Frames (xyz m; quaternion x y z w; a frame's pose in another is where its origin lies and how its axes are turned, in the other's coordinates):
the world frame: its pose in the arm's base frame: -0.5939 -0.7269 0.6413 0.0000 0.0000 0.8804 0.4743
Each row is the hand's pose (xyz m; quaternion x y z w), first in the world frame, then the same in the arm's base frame.
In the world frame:
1: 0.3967 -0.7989 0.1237 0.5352 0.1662 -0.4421 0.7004
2: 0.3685 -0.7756 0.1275 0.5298 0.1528 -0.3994 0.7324
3: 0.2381 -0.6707 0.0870 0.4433 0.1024 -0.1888 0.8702
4: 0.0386 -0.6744 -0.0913 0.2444 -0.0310 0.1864 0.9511
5: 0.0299 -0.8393 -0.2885 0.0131 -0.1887 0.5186 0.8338
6: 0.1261 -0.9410 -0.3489 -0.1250 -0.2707 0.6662 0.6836
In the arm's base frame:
1: -0.1450 0.0439 0.7650 0.1075 0.5500 0.4069 0.7214
2: -0.1489 0.0075 0.7688 0.1168 0.5389 0.4554 0.6990
3: -0.1648 -0.1591 0.7283 0.1201 0.4389 0.6766 0.5790
4: -0.0519 -0.3237 0.5500 0.1432 0.2005 0.9257 0.2870
5: 0.0905 -0.2402 0.3528 -0.1723 0.0780 -0.9800 0.0611
6: 0.1226 -0.1039 0.2924 -0.1790 0.2384 -0.9178 0.2623

